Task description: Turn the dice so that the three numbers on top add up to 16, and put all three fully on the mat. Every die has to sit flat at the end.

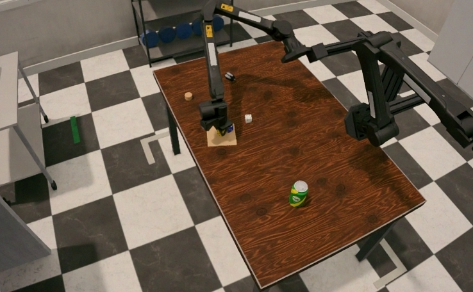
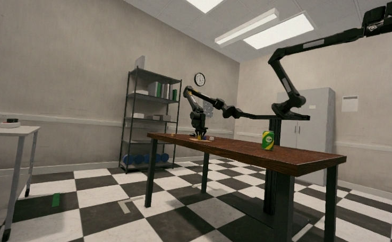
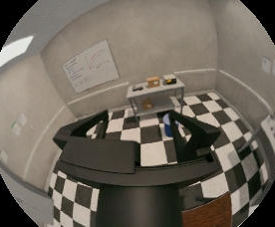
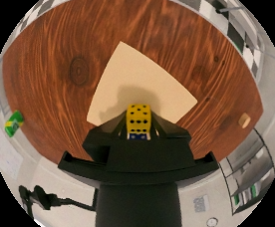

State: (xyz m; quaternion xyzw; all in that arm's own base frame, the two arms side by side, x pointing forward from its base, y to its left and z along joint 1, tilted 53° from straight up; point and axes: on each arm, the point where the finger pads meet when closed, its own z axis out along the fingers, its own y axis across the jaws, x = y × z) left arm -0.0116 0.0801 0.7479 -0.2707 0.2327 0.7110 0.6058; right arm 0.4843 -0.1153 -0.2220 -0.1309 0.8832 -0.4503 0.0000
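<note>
The yellow die lies right at my right hand. From my right hand the other things lie so: tan mat 1 cm below; blue die 5 cm behind, 1 cm to the right; white die 17 cm behind, 3 cm to the right.
</note>
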